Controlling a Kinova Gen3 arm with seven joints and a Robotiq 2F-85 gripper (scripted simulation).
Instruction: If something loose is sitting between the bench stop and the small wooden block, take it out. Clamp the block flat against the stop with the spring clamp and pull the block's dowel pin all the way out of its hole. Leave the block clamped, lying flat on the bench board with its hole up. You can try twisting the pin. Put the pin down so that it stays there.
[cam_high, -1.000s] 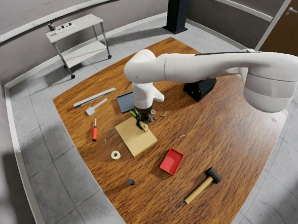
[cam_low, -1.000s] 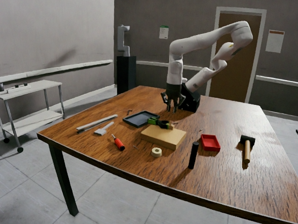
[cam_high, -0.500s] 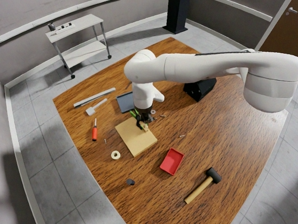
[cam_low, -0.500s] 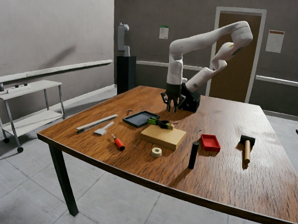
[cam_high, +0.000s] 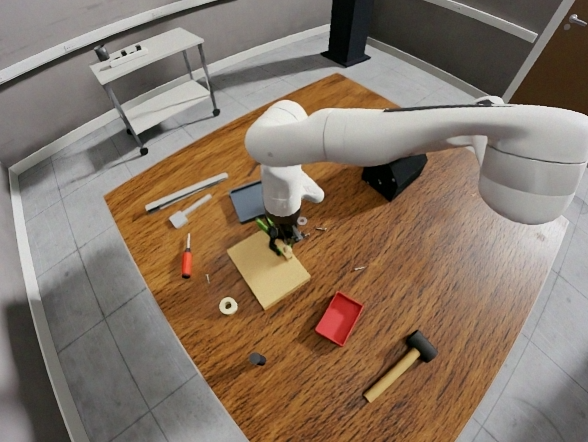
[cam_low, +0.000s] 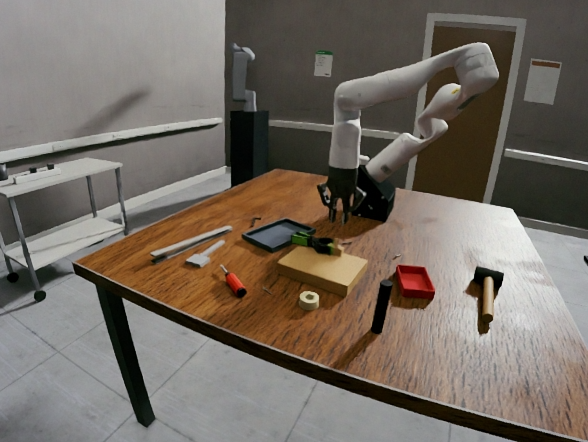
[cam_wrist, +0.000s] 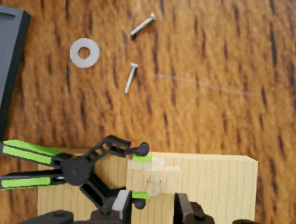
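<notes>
The pale dowel pin is 8 cm below my hand. The rest, counted from my hand: wooden block: 10 cm below; then bench board: 6 cm ahead, 1 cm to the right, 12 cm below; then red bin: 1 cm ahead, 23 cm to the left, 13 cm below.
</notes>
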